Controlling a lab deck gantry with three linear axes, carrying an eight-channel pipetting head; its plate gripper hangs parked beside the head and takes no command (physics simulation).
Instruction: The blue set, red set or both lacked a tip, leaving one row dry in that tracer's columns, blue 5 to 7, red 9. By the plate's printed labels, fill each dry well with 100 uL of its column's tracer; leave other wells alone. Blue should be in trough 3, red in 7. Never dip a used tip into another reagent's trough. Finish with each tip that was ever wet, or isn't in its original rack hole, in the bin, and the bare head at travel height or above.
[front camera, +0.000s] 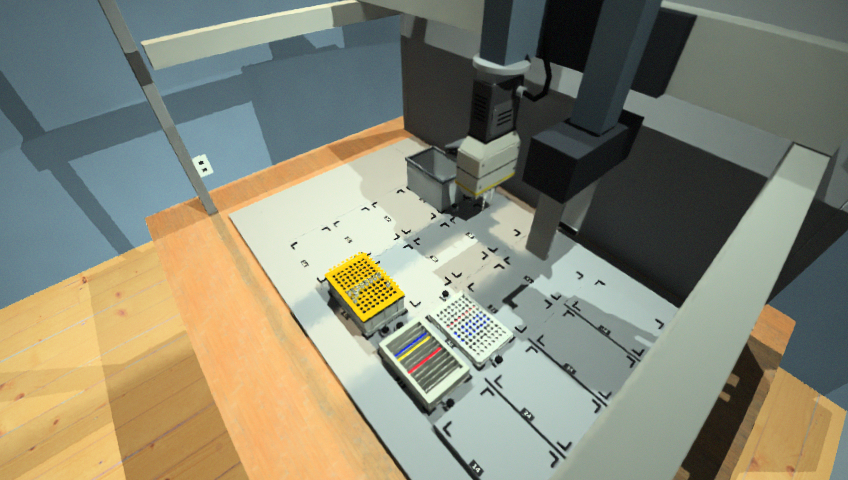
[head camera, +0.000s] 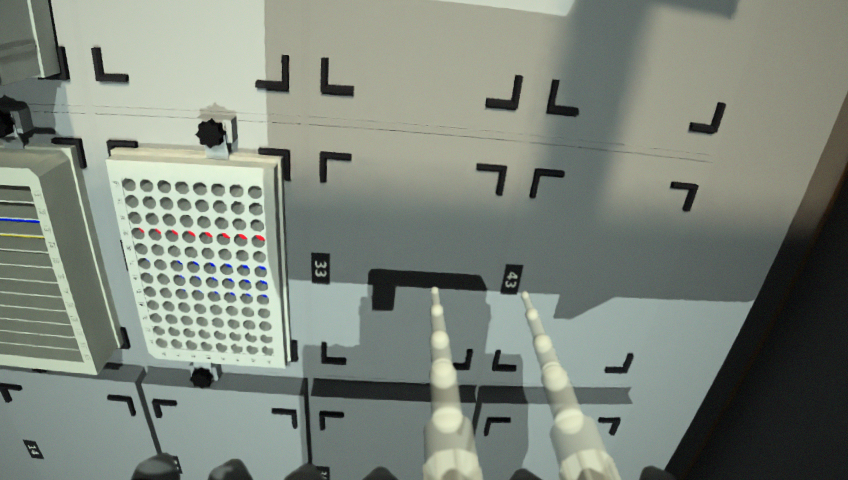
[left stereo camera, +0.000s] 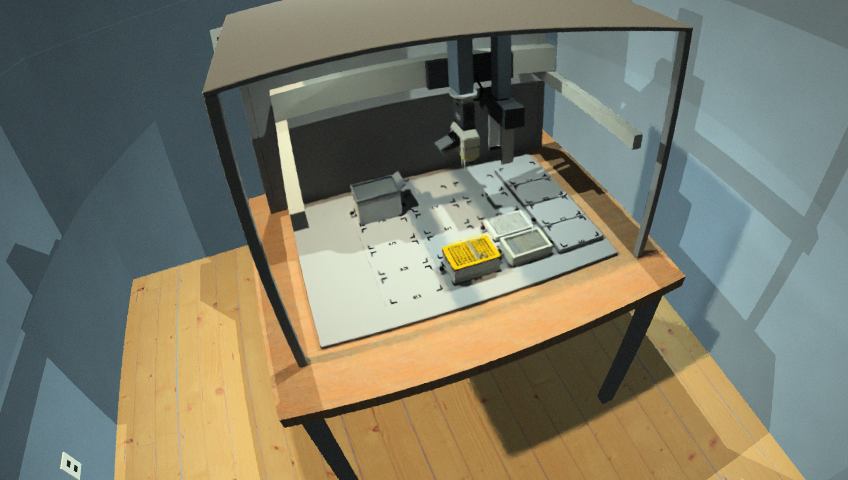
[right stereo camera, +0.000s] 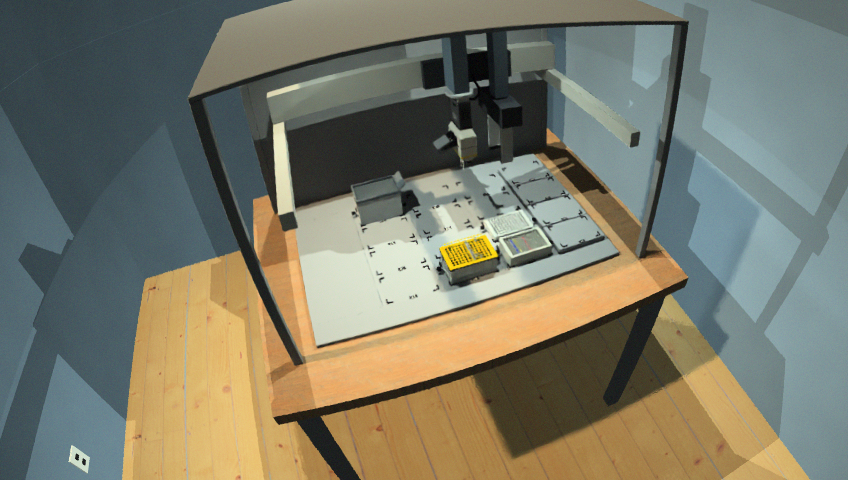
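The pipetting head (front camera: 487, 160) (left stereo camera: 468, 141) (right stereo camera: 465, 141) hangs above the back deck, carrying two pale tips (head camera: 440, 339) (head camera: 542, 343). The parked plate gripper (front camera: 553, 240) (left stereo camera: 501, 153) (right stereo camera: 500, 152) stands open beside it. On the white plate (front camera: 498, 347) (head camera: 196, 166), one column shows red in all eight wells. Three columns show blue, but none shows in the second well from the left; the leftmost is faint. The reagent trough (front camera: 447, 387) holds blue (front camera: 410, 344), yellow and red (front camera: 424, 360) liquid. Clear tips stand in the yellow-topped rack (front camera: 386, 318). The bin (front camera: 425, 184) (left stereo camera: 379, 205) is left of the head.
Knobbed clamps (head camera: 211, 133) (head camera: 202, 377) stand at two plate edges. A tall gantry post (front camera: 209, 199) rises at the deck's left side in the front view. Black corner marks and numbered labels (head camera: 320, 268) (head camera: 511, 278) lie on the deck.
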